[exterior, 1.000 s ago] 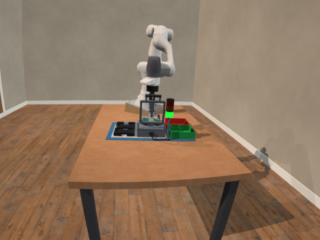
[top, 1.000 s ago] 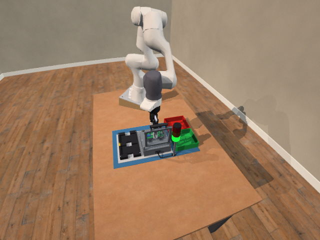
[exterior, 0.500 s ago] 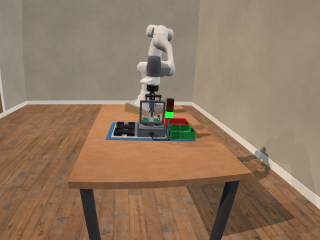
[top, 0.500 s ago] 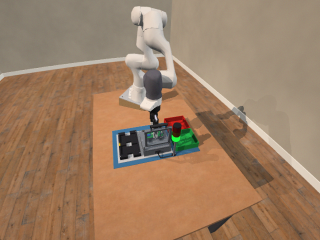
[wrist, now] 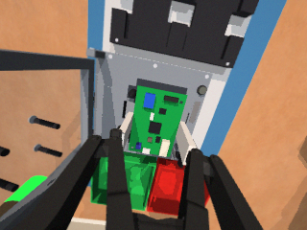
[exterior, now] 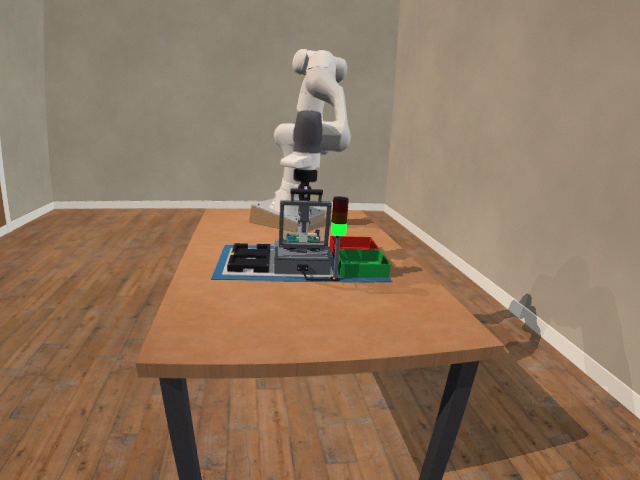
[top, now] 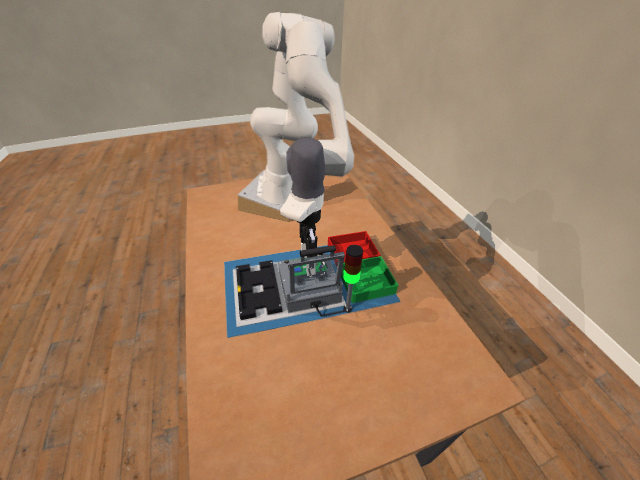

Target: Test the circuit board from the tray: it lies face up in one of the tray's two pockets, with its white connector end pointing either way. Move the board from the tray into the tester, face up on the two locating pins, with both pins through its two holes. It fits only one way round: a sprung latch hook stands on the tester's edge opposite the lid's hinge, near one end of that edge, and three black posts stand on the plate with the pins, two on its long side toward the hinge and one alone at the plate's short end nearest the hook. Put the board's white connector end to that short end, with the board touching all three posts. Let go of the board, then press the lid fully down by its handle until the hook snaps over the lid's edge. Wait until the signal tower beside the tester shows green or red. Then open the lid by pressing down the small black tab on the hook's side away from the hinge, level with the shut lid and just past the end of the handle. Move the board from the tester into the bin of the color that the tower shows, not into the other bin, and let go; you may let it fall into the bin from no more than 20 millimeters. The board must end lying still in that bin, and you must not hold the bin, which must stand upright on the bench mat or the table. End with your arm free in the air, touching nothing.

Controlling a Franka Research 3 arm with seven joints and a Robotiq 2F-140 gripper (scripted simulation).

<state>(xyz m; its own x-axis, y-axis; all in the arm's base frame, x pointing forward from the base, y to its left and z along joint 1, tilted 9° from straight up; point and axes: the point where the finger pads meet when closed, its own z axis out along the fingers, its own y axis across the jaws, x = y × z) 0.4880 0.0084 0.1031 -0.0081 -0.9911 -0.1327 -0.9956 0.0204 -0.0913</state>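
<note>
My hand is 1 cm short of the dark plate and 5 cm above it. From my hand the other things lie so: tester lid: 12 cm ahead, 7 cm above; green circuit board: 2 cm below; green bin: 5 cm ahead, 20 cm to the left, 10 cm below.
</note>
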